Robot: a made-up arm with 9 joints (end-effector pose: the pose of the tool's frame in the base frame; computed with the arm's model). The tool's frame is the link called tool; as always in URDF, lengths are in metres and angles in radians.
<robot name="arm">
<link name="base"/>
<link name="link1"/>
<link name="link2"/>
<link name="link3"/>
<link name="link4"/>
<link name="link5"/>
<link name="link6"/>
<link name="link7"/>
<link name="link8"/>
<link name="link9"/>
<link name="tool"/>
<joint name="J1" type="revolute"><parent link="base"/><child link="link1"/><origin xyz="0.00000 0.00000 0.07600" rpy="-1.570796 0.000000 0.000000"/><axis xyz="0 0 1"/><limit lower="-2.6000" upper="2.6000"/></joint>
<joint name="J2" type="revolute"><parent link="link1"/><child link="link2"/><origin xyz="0.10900 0.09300 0.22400" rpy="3.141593 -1.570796 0.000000"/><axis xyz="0 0 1"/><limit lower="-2.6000" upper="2.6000"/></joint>
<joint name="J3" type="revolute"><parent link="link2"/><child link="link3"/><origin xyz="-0.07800 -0.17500 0.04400" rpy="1.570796 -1.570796 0.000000"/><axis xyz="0 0 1"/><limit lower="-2.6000" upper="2.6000"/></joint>
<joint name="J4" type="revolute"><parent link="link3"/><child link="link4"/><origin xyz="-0.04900 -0.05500 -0.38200" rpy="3.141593 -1.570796 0.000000"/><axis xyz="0 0 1"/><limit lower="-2.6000" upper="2.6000"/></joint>
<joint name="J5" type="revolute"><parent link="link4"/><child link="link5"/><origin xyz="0.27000 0.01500 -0.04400" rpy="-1.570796 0.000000 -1.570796"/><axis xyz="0 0 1"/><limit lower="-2.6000" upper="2.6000"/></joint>
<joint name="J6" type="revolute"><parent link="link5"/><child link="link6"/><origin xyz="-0.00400 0.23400 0.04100" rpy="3.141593 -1.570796 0.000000"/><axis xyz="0 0 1"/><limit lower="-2.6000" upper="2.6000"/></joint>
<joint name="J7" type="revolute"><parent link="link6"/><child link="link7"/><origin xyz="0.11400 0.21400 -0.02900" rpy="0.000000 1.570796 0.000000"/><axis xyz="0 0 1"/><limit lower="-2.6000" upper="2.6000"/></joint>
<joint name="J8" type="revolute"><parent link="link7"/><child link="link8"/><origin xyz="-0.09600 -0.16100 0.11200" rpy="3.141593 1.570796 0.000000"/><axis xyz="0 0 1"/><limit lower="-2.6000" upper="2.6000"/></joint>
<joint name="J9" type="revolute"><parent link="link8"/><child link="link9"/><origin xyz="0.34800 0.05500 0.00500" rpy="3.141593 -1.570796 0.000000"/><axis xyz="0 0 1"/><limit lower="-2.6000" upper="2.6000"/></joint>
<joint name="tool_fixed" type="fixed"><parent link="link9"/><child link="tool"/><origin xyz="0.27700 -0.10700 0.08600" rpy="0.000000 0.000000 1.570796"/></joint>
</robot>
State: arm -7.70 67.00 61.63 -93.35 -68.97 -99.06 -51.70 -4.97 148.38
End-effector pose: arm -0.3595 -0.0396 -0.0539 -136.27 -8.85 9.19
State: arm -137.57 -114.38 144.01 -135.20 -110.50 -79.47 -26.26 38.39 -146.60
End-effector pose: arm -0.2110 0.6452 0.2423 -149.80 68.10 106.88
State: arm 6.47 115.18 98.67 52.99 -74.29 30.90 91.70 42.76 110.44
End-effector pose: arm 0.2337 0.0009 0.2794 35.85 30.71 -70.43
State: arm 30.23 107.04 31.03 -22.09 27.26 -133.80 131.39 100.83 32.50
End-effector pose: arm 0.6590 0.4226 0.6444 48.45 11.41 113.75
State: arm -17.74 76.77 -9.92 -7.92 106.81 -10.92 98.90 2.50 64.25
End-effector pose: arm 0.1429 0.1899 0.2829 -68.16 65.19 -163.17
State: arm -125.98 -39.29 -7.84 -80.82 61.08 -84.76 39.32 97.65 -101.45
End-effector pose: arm 0.4965 -0.3180 0.4729 -2.13 40.69 40.39
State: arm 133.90 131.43 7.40 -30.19 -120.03 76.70 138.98 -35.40 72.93
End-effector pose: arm -0.3622 0.5783 0.3243 99.97 61.39 -105.51
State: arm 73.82 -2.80 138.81 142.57 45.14 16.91 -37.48 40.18 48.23
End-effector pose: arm 0.2824 0.2834 -0.6378 173.64 -70.70 114.48
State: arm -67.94 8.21 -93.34 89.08 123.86 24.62 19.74 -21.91 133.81
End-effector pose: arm 0.0016 -0.0469 0.1350 14.06 -1.69 89.72
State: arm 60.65 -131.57 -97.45 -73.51 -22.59 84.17 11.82 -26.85 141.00
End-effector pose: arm 0.0548 0.7371 0.0657 -68.38 -4.44 -5.20
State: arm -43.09 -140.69 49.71 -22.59 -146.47 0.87 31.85 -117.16 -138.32
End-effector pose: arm -0.1308 -0.1918 0.0689 75.40 -19.26 7.82
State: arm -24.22 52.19 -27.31 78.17 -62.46 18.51 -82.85 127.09 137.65
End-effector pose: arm 0.1288 0.7551 0.4332 56.02 15.77 154.67
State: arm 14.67 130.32 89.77 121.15 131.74 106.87 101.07 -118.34 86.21
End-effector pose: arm 0.4673 -0.0339 0.0274 -47.14 -22.24 166.21
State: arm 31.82 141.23 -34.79 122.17 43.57 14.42 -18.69 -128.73 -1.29
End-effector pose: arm -0.0822 -0.2746 0.3454 -65.17 -12.00 -140.75
